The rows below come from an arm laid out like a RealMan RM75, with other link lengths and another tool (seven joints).
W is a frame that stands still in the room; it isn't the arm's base.
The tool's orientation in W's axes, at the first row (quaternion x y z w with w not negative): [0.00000, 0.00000, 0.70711, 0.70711]
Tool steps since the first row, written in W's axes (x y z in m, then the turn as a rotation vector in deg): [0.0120, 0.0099, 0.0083, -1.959, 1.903, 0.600]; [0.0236, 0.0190, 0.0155, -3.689, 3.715, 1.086]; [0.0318, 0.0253, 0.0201, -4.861, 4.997, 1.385]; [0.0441, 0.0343, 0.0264, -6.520, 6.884, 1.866]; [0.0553, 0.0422, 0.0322, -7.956, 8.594, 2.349]
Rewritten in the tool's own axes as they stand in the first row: [0.0099, -0.0120, 0.0083, 1.903, 1.959, 0.600]; [0.0190, -0.0236, 0.0155, 3.715, 3.689, 1.086]; [0.0253, -0.0318, 0.0201, 4.997, 4.861, 1.385]; [0.0343, -0.0441, 0.0264, 6.884, 6.520, 1.866]; [0.0422, -0.0553, 0.0322, 8.594, 7.956, 2.349]
